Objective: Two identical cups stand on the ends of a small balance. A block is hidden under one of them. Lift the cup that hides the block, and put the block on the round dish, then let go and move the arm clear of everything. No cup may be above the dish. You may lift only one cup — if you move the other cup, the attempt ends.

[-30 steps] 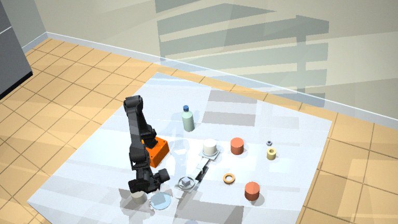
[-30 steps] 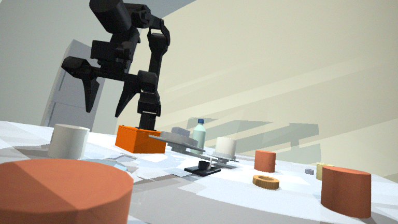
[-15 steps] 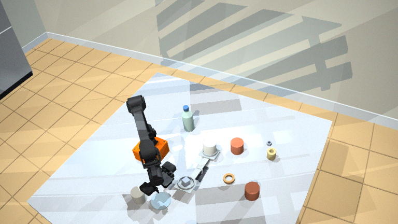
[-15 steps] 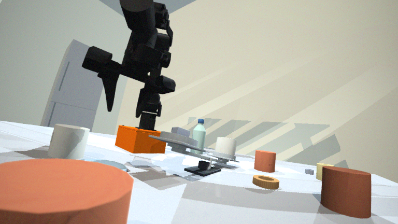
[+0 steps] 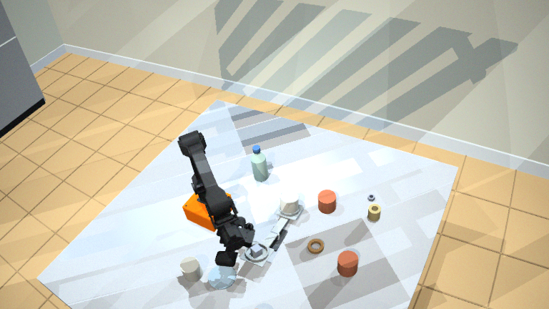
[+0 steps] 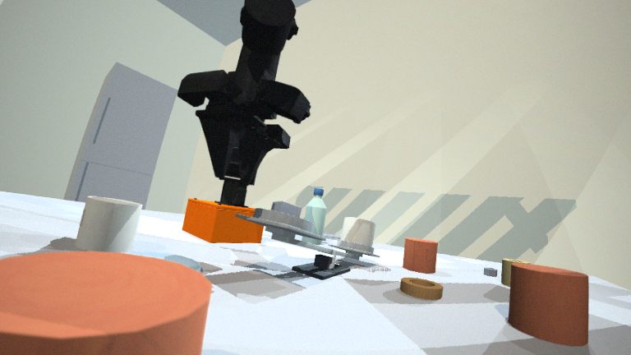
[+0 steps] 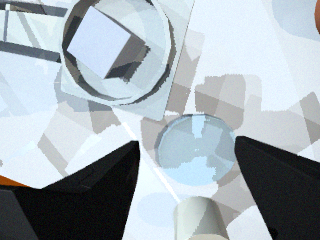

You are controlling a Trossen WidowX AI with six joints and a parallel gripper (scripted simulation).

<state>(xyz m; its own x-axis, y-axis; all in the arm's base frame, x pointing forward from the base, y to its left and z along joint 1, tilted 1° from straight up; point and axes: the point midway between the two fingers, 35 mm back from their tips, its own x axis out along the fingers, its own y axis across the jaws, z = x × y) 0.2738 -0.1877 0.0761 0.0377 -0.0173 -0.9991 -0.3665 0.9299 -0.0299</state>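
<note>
My gripper tip is 6 cm to the right of the pale grey block, 4 cm short of it and 3 cm above it. Round my gripper tip: pale blue round dish (12 cm below, 5 cm to the right, 5 cm behind); bottle (44 cm to the left, 19 cm behind, 1 cm below); yellow cylinder (44 cm to the left, 32 cm ahead, 9 cm below).
</note>
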